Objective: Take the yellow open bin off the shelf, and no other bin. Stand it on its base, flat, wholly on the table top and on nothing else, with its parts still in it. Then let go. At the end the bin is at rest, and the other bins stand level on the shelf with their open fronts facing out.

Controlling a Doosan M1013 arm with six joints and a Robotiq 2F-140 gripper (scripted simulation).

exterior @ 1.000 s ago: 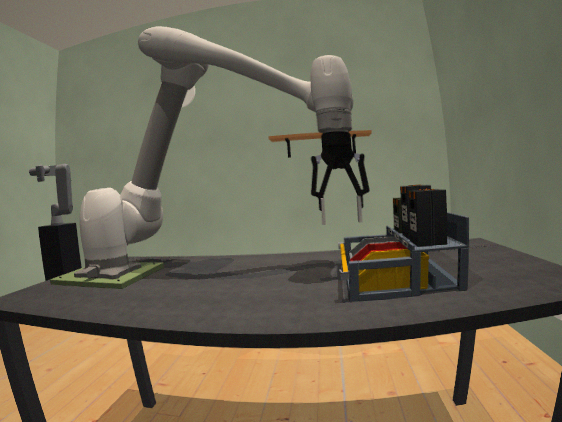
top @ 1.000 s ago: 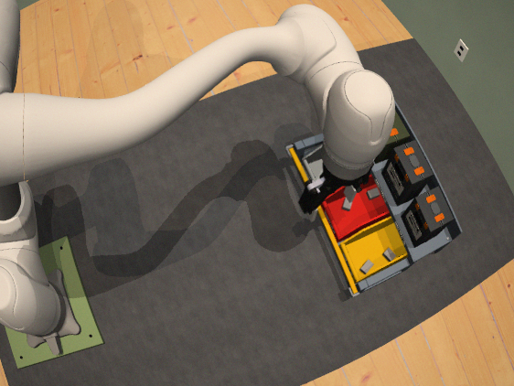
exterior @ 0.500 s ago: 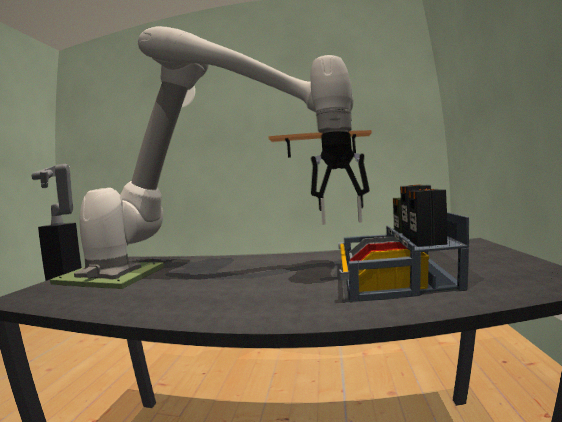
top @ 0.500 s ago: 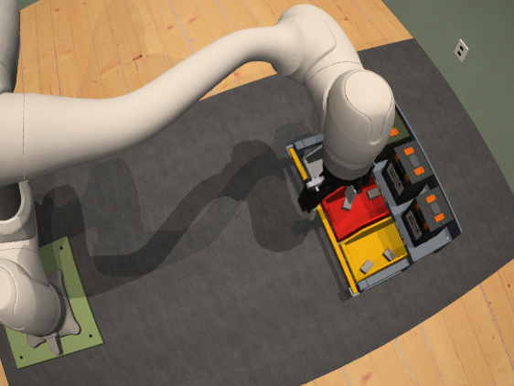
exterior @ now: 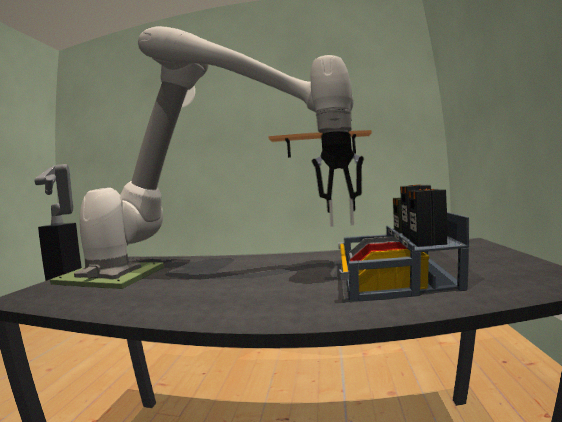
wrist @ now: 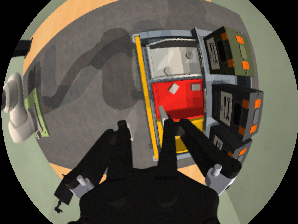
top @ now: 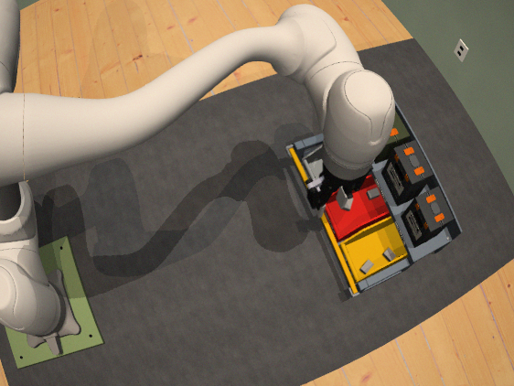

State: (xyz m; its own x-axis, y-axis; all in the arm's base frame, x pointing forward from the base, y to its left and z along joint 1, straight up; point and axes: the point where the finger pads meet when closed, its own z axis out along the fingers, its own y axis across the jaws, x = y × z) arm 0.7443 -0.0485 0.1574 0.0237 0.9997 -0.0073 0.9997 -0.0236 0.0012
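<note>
The yellow bar lies 110 mm below my hand. Also, from my hand: yellow open bin (100 mm ahead, 110 mm to the right, 130 mm below); grey bin (110 mm ahead, 110 mm to the left, 130 mm below); red bin (100 mm ahead, 130 mm below).
</note>
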